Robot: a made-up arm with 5 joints.
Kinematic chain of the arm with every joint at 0, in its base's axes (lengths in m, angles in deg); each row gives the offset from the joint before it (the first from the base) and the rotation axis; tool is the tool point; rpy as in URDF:
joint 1: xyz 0.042 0 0.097 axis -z
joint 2: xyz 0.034 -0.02 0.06 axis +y
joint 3: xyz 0.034 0 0.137 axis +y
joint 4: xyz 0.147 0 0.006 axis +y
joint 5: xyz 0.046 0.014 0 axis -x
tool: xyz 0 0 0 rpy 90 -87.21 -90
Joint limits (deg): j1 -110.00..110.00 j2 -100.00..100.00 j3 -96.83..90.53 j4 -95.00..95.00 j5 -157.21..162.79
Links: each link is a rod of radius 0.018 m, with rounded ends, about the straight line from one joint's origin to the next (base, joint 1, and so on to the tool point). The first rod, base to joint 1, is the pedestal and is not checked.
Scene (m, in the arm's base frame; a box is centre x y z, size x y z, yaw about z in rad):
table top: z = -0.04
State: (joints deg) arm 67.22 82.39 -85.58 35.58 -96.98
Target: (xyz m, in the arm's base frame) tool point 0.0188 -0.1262 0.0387
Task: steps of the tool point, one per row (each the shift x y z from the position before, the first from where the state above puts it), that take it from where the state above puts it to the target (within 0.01 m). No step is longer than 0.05 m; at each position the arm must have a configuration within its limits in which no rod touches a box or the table.
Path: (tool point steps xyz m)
1: -0.0253 0.0001 -0.0340
2: -0.0271 0.0107 -0.0303
3: -0.0267 0.0204 -0.0244
4: -0.0245 0.0285 -0.0174
5: -0.0206 0.0344 -0.0091
6: -0.0159 0.0379 -0.0007
7: -0.0108 0.0386 0.0079
8: -0.0060 0.0371 0.0157

